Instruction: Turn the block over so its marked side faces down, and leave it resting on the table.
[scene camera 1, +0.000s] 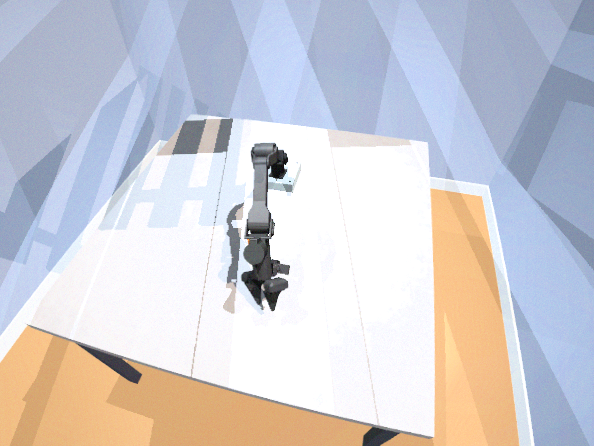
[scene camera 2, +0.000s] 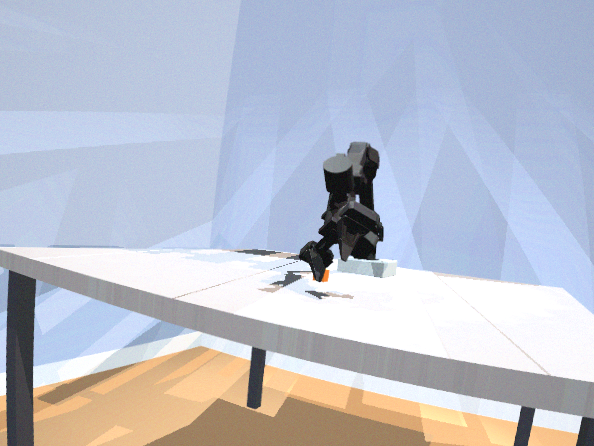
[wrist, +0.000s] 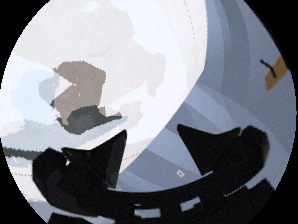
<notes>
The gripper (scene camera 2: 330, 271) is open, with nothing in its grasp.
The gripper shows as well in scene camera 1 (scene camera 1: 265, 307) and in the wrist view (wrist: 152, 129).
</notes>
